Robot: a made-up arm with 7 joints. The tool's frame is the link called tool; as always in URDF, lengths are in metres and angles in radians.
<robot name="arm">
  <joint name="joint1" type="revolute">
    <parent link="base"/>
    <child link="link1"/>
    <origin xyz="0 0 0"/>
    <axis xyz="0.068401 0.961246 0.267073"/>
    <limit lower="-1.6" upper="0.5" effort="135" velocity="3"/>
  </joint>
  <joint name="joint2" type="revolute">
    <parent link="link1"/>
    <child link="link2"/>
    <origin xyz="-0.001 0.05 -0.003"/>
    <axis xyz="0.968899 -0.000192 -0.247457"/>
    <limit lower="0" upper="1.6" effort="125" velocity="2.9"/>
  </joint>
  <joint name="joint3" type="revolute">
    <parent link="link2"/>
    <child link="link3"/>
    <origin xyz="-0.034 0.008 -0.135"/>
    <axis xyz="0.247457 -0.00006 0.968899"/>
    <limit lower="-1.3" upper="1.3" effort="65" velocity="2.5"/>
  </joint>
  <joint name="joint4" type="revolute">
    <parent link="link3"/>
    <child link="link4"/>
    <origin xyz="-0.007 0 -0.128"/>
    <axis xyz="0.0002 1 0.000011"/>
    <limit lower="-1.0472" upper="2.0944" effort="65" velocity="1"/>
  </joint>
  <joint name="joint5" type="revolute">
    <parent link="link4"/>
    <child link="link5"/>
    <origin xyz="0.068 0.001 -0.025"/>
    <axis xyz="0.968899 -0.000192 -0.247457"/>
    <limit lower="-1.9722" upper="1.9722" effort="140" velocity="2.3"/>
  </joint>
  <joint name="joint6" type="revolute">
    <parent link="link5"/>
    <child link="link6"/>
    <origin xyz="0.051 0 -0.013"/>
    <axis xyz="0.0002 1 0.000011"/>
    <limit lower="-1.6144" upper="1.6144" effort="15" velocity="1.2"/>
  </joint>
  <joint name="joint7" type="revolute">
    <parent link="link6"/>
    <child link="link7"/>
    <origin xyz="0.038 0 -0.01"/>
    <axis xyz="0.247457 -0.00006 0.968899"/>
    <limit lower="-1.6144" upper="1.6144" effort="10" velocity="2.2"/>
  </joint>
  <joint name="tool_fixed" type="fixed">
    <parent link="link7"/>
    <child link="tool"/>
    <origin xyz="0 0 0" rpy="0 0.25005 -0.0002"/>
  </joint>
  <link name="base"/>
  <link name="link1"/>
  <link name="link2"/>
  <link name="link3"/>
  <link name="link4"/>
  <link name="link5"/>
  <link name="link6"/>
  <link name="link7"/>
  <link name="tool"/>
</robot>
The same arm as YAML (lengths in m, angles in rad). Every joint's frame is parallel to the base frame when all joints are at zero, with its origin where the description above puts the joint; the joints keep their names.
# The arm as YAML. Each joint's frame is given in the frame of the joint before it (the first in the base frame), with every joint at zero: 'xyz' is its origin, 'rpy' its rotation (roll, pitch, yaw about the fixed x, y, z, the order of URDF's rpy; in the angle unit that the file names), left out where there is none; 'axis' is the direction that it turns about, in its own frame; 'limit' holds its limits. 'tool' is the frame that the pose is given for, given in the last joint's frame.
units:
  length: m
  angle: rad
joints:
  - name: joint1
    type: revolute
    origin:
      xyz: [0.0, 0.0, 0.0]
    axis: [0.068403, 0.961235, 0.26711]
    limit:
      lower: -1.6
      upper: 0.5
  - name: joint2
    type: revolute
    origin:
      xyz: [-0.001, 0.05, -0.003]
    axis: [0.968889, -0.0002, -0.247497]
    limit:
      lower: 0.0
      upper: 1.6
  - name: joint3
    type: revolute
    origin:
      xyz: [-0.034, 0.008, -0.135]
    axis: [0.247497, -0.0001, 0.968889]
    limit:
      lower: -1.3
      upper: 1.3
  - name: joint4
    type: revolute
    origin:
      xyz: [-0.007, 0.0, -0.128]
    axis: [0.0002, 1.0, 0.0]
    limit:
      lower: -1.0472
      upper: 2.0944
  - name: joint5
    type: revolute
    origin:
      xyz: [0.068, 0.001, -0.025]
    axis: [0.968889, -0.0002, -0.247497]
    limit:
      lower: -1.9722
      upper: 1.9722
  - name: joint6
    type: revolute
    origin:
      xyz: [0.051, 0.0, -0.013]
    axis: [0.0002, 1.0, 0.0]
    limit:
      lower: -1.6144
      upper: 1.6144
  - name: joint7
    type: revolute
    origin:
      xyz: [0.038, 0.0, -0.01]
    axis: [0.247497, -0.0001, 0.968889]
    limit:
      lower: -1.6144
      upper: 1.6144
tool:
  origin:
    xyz: [0.0, 0.0, 0.0]
    rpy: [0.0, 0.25, -0.0002]

